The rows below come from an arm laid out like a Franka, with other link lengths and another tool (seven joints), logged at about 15 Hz.
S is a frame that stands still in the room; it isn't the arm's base.
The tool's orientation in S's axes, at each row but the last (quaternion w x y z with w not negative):
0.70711 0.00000 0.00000 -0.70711
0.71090 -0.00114 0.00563 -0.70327
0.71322 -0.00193 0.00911 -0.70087
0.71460 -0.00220 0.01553 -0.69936
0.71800 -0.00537 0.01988 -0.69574
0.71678 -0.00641 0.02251 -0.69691
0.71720 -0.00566 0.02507 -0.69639
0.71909 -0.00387 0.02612 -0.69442
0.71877 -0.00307 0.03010 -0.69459
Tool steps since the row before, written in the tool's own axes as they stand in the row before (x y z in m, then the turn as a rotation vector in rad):
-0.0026 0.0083 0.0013 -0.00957 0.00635 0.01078
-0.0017 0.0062 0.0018 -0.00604 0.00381 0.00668
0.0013 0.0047 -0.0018 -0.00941 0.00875 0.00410
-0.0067 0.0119 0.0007 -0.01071 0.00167 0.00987
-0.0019 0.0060 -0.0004 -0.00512 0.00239 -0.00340
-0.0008 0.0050 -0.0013 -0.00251 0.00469 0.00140
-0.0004 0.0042 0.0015 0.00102 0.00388 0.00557
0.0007 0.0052 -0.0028 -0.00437 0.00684 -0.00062
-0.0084 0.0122 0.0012 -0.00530 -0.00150 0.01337
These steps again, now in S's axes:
0.0083 0.0026 0.0013 0.00635 0.00957 0.01078
0.0062 0.0018 0.0018 0.00381 0.00604 0.00668
0.0047 -0.0012 -0.0019 0.00865 0.00952 0.00406
0.0118 0.0069 0.0005 0.00169 0.01056 0.01003
0.0059 0.0021 -0.0006 0.00211 0.00526 -0.00337
0.0049 0.0010 -0.0015 0.00467 0.00261 0.00127
0.0042 0.0005 0.0013 0.00415 -0.00105 0.00537
0.0051 -0.0004 -0.0030 0.00665 0.00463 -0.00076
0.0120 0.0088 0.0010 -0.00104 0.00474 0.01362

